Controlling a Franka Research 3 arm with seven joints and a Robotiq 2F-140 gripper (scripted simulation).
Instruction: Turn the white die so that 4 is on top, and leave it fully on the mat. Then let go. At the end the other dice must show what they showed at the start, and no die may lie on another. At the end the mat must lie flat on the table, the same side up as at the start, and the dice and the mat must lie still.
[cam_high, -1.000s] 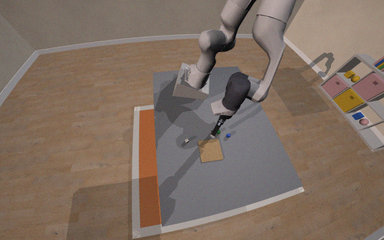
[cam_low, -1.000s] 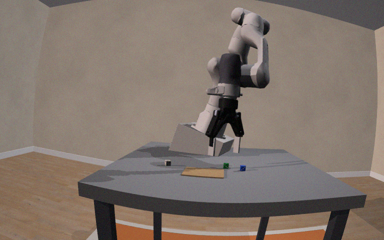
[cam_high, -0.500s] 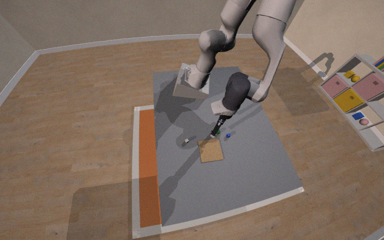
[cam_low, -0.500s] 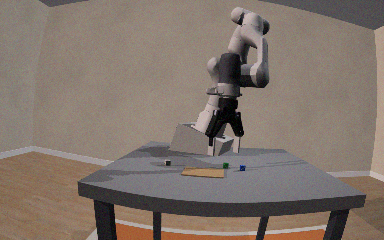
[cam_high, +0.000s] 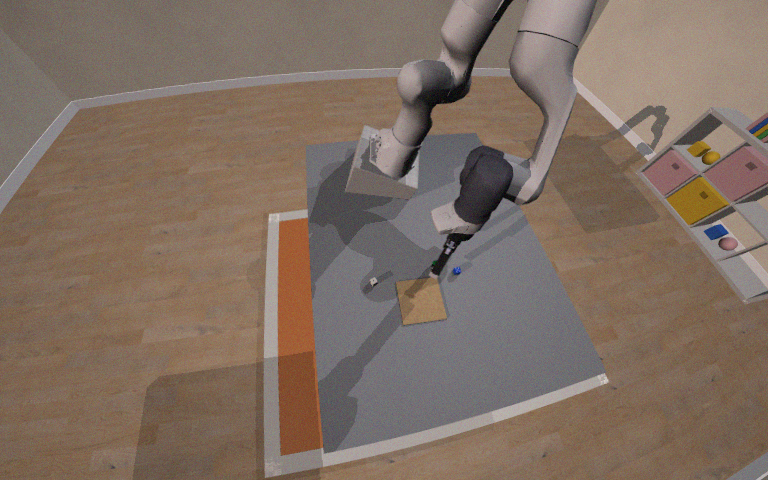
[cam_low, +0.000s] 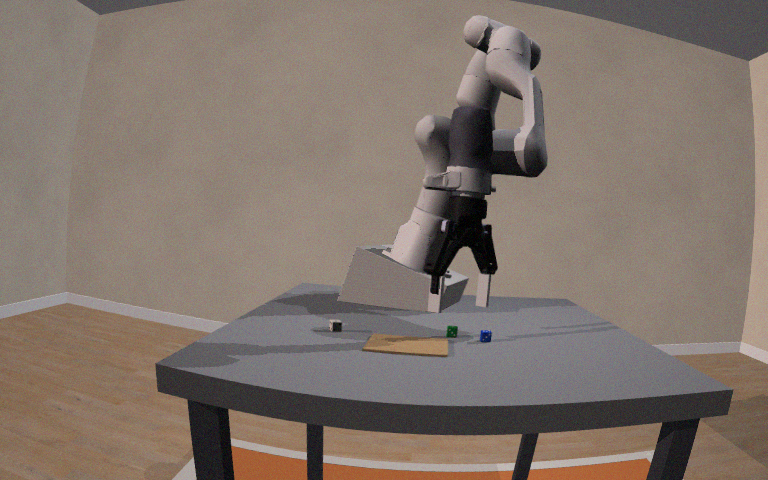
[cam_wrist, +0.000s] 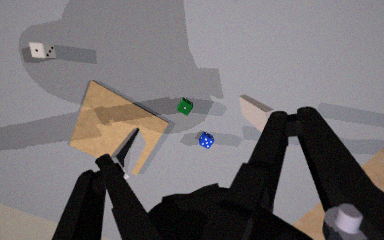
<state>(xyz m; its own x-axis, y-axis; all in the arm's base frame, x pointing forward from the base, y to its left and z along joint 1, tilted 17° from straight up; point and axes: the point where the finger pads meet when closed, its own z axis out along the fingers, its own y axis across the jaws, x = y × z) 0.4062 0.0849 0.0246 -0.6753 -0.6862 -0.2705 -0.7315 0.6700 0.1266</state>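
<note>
My hand is 10 mm to the left of the green die and 60 mm above it. Also, from my hand: white die: 20 mm ahead, 230 mm to the right, 60 mm below; then blue die: 30 mm ahead, 50 mm to the left, 60 mm below; then tan mat: 110 mm ahead, 90 mm to the right, 60 mm below.
</note>
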